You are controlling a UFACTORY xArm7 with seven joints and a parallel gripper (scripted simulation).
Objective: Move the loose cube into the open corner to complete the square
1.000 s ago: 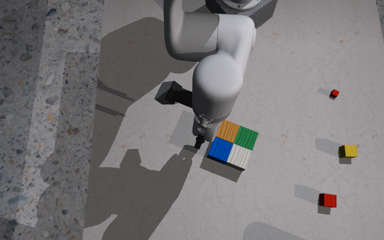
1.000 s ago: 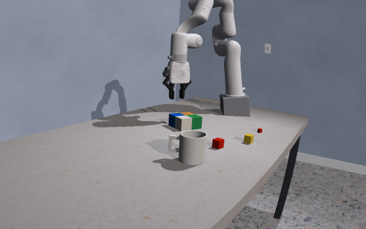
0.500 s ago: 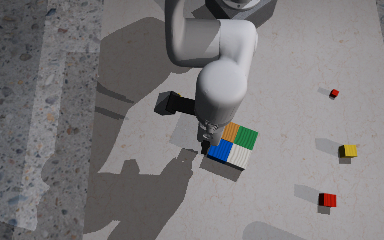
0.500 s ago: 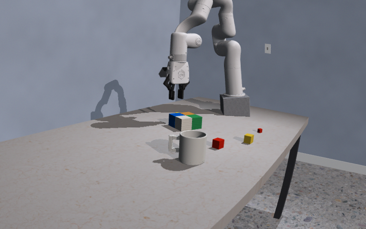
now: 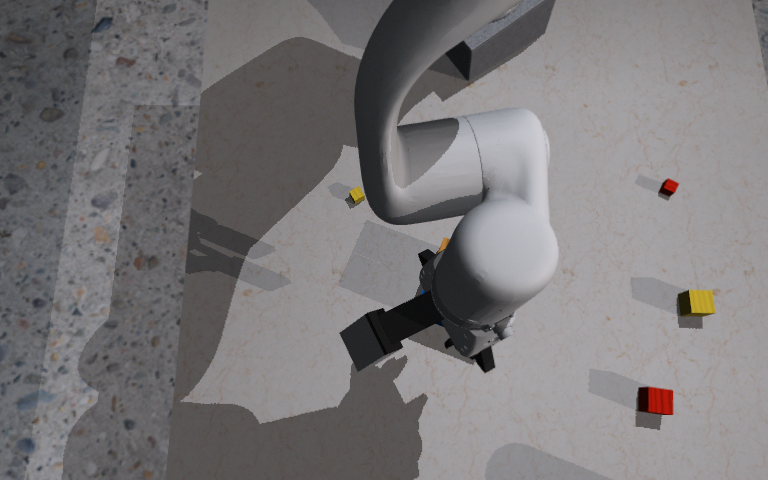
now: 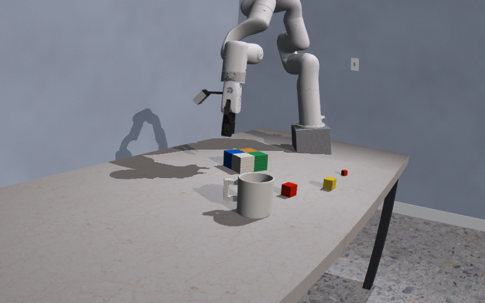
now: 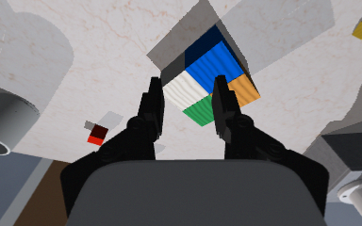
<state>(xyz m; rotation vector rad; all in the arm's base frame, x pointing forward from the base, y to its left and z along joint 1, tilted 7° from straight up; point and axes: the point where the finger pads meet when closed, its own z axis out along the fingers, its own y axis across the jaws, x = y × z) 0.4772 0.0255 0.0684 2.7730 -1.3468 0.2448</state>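
Right now the white cube is 10 cm below my hand, 4 cm to the left of it and 3 cm behind it. The rest, counted from my hand: small yellow cube: 17 cm behind, 14 cm to the right, 12 cm below; red cube: 29 cm to the left, 11 cm below, 4 cm ahead.
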